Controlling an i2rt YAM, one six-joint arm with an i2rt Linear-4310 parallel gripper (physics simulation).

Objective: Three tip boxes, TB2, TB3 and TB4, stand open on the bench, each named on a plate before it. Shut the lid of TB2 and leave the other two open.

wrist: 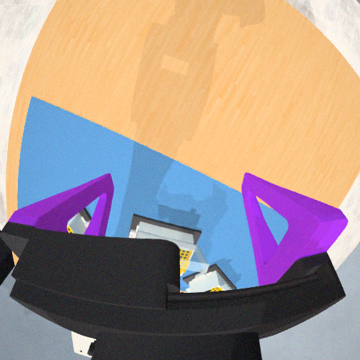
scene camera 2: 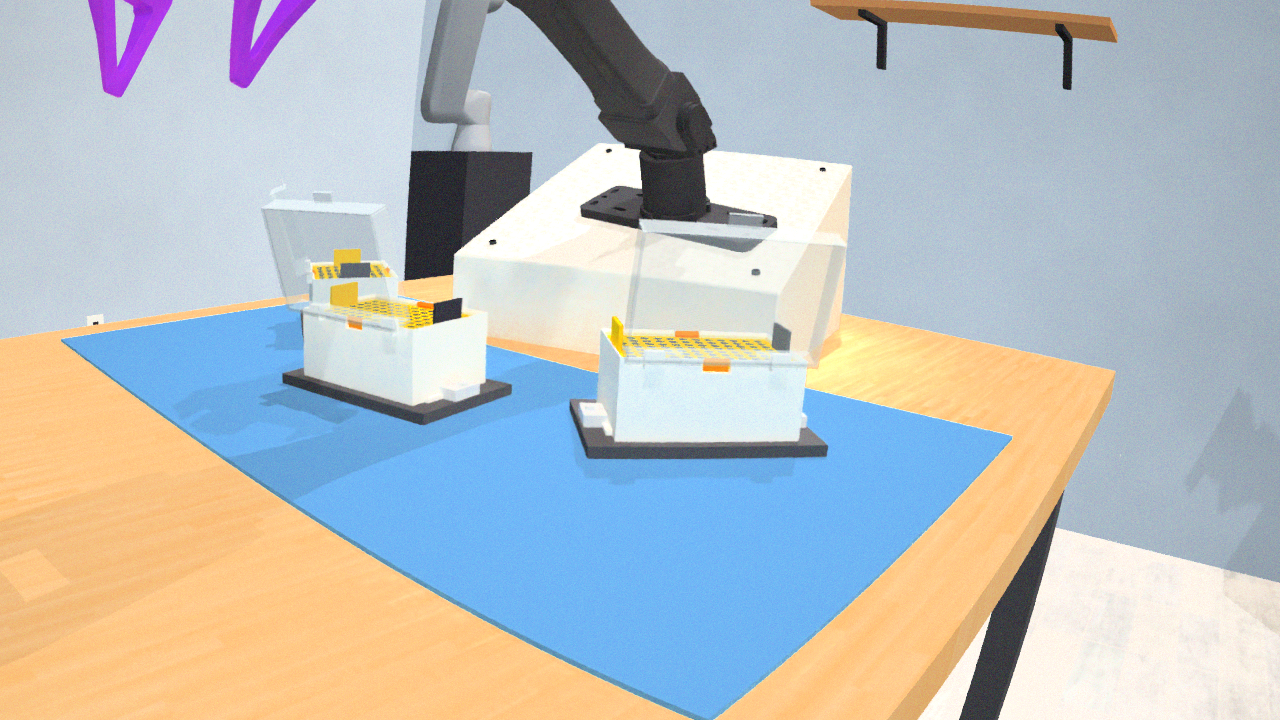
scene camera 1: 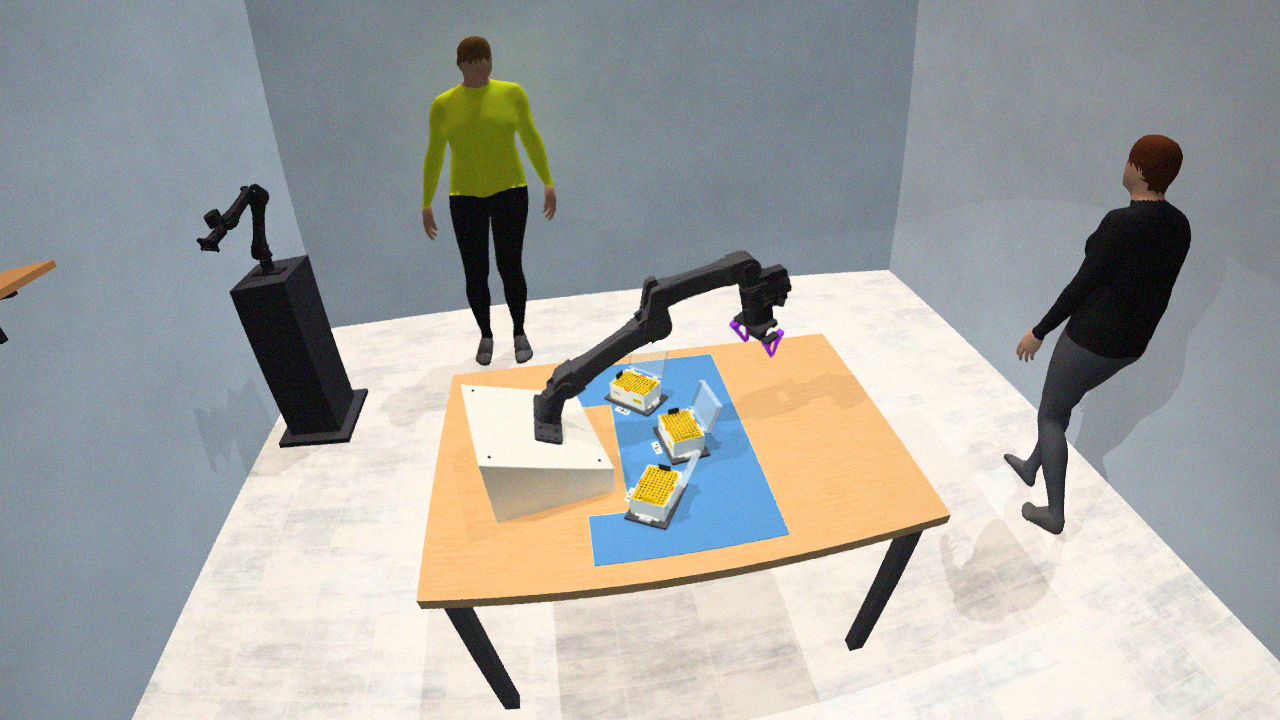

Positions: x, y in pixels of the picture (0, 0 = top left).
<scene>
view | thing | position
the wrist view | my gripper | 177, 180
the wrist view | blue mat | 60, 150
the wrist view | tip box TB2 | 142, 223
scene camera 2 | my gripper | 171, 90
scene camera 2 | blue mat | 683, 581
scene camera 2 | tip box TB2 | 422, 375
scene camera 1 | my gripper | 759, 348
</scene>
